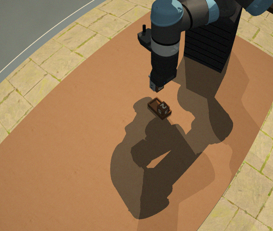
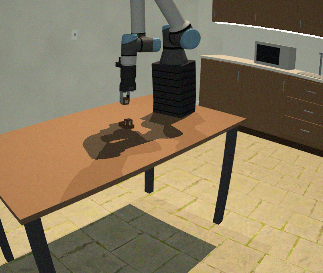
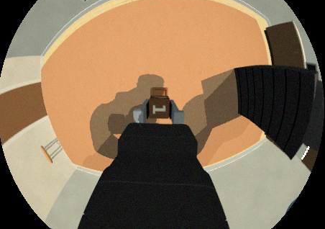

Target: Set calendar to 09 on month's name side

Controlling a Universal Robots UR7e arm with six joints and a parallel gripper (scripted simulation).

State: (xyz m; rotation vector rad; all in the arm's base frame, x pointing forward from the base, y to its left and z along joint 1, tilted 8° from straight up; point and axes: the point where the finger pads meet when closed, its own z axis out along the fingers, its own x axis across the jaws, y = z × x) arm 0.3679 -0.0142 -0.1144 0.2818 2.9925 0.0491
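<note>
The brown cube is 10 mm ahead of my hand, 30 mm to the left of it and 110 mm below it. The rest, counted from my hand: tray (20 mm to the left, 130 mm below).
</note>
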